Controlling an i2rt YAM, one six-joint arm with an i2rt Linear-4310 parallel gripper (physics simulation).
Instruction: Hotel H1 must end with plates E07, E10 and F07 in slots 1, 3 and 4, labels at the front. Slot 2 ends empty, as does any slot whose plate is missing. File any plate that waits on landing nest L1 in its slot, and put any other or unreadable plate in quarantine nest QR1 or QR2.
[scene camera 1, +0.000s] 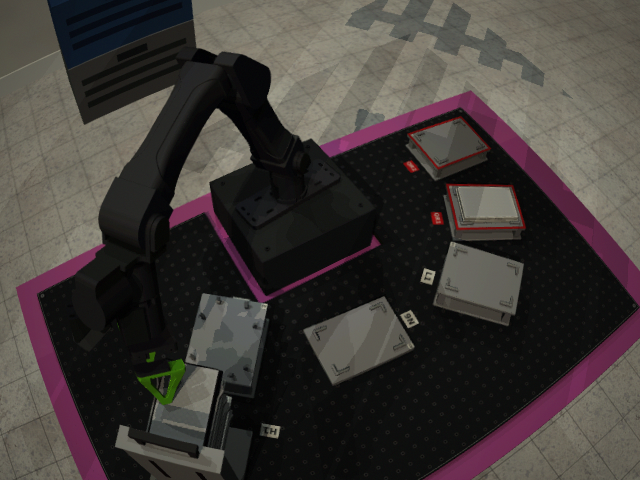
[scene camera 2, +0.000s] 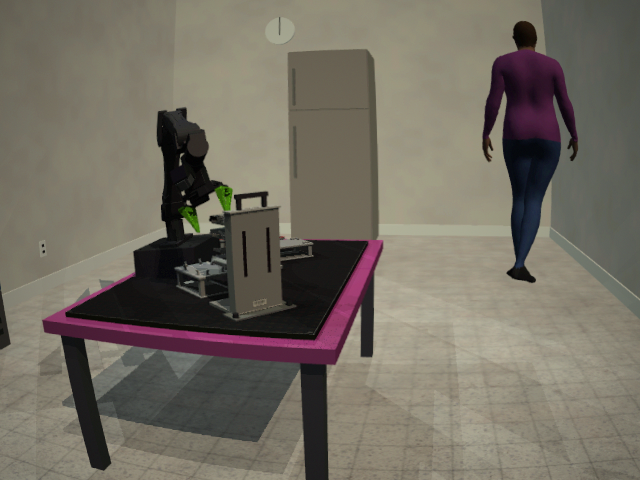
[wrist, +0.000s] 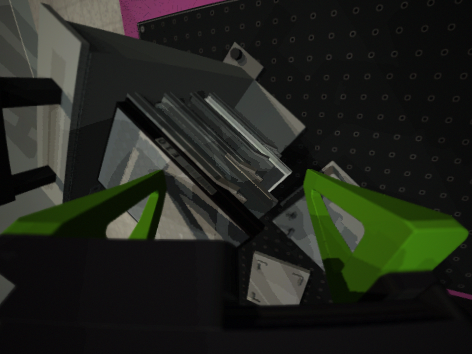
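Where they show: gripper, between the fingertips: (scene camera 1: 157, 382) (scene camera 2: 213, 225) (wrist: 235, 177); arm's base, origin of its link: (scene camera 1: 288, 194) (scene camera 2: 176, 242).
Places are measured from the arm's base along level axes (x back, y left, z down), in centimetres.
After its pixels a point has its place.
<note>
Hotel H1 (scene camera 1: 170, 454) @[z -16.3, x -35.9, y -45.5 cm] (scene camera 2: 255, 248) @[z -6.8, x -35.8, y -46.6 cm] (wrist: 150, 62) @[z -12.0, x -28.9, y -49.0 cm] stands at the mat's near left, with its handle on top. A pale-topped plate (scene camera 1: 199, 382) @[z -13.8, x -28.3, y -35.9 cm] (wrist: 131, 162) @[z -13.8, x -31.2, y -42.8 cm] with a black edge is uppermost in it; its small edge label is upside down in the wrist view and not surely readable. Further layers show below it, their contents unclear. My gripper (scene camera 1: 158, 379) @[z -11.8, x -24.1, y -41.0 cm] (scene camera 2: 212, 220) @[z -11.8, x -24.1, y -41.0 cm] (wrist: 235, 177) @[z -11.8, x -24.1, y -41.0 cm] is open and empty, above the hotel's open side. Landing nest L1 (scene camera 1: 480, 279) @[z 4.3, x -34.9, y 18.7 cm] bears no plate. Quarantine nest QR1 (scene camera 1: 454, 225) @[z 8.7, x -20.8, y 26.7 cm] holds a pale plate (scene camera 1: 488, 202) @[z 3.8, x -23.2, y 33.8 cm]; QR2 (scene camera 1: 448, 142) @[z 5.3, x -5.0, y 40.7 cm] bears none.
A grey platform with pegs (scene camera 1: 227, 335) @[z 3.3, x -16.2, y -25.1 cm] (wrist: 297, 222) @[z 3.3, x -22.4, y -27.7 cm] stands close beside the hotel. Low nest N6 (scene camera 1: 359, 341) @[z 8.1, x -28.8, y -6.1 cm] (wrist: 277, 280) @[z 8.1, x -27.6, y -8.6 cm] lies between it and L1, with no plate on it. The arm's black base (scene camera 1: 294, 237) @[z -0.7, x -9.1, y -5.3 cm] (scene camera 2: 170, 255) @[z 2.2, x -1.3, y -11.8 cm] stands behind them. A person (scene camera 2: 532, 103) is beyond the table.
</note>
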